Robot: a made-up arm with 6 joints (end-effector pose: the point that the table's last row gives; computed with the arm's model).
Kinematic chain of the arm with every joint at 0, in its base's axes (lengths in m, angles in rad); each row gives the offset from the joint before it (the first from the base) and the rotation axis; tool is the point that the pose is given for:
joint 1: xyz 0 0 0.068 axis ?
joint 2: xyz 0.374 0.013 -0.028 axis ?
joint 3: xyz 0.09 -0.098 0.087 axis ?
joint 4: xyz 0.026 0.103 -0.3 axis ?
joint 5: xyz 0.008 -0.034 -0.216 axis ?
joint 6: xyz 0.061 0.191 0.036 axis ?
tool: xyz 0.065 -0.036 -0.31
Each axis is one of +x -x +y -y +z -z.
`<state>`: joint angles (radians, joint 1 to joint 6).
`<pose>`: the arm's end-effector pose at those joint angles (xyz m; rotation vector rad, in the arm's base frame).
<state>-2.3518 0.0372 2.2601 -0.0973 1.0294 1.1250</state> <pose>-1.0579 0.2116 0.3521 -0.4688 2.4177 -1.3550</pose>
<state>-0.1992 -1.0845 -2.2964 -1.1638 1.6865 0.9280</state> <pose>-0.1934 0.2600 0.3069 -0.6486 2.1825 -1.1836</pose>
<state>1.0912 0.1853 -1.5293 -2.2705 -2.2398 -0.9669</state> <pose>0.4524 -0.3283 -0.0298 -0.9268 -1.6268 -0.8046</pose>
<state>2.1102 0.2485 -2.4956 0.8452 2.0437 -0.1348</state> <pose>0.6217 0.0857 -0.1506 1.8198 -0.3890 -1.1266</pose>
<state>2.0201 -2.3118 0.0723 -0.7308 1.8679 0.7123</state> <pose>-0.4811 -0.0438 0.3840 2.2275 1.3139 1.2178</pose>
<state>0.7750 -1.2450 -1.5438 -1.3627 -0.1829 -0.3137</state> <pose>-0.2354 0.3114 0.0517 0.1482 2.0282 0.1817</pose>
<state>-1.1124 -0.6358 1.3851 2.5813 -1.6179 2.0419</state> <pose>0.5028 -0.0037 0.8233 -1.7560 -1.9419 0.4214</pose>
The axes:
joint 1: +y
joint 2: +z
joint 3: -y
joint 4: +x
joint 5: -z
joint 6: +y

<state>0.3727 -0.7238 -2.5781 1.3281 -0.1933 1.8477</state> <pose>0.7158 0.0424 0.2384 -1.8847 -0.7642 0.3289</pose>
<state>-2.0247 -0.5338 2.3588 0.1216 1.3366 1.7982</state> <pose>-0.7573 0.0905 0.5697 0.3679 -2.4531 1.2786</pose>
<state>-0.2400 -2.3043 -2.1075 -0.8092 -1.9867 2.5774</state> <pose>0.2150 0.0742 0.2680 -0.3399 0.8833 2.0044</pose>
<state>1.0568 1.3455 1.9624 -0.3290 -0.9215 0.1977</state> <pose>0.5803 0.8343 -0.3099 0.5615 -0.9888 0.7909</pose>
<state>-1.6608 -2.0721 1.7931 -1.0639 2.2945 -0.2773</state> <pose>-0.1054 -0.0331 -0.2092 0.1007 -0.2523 0.6466</pose>
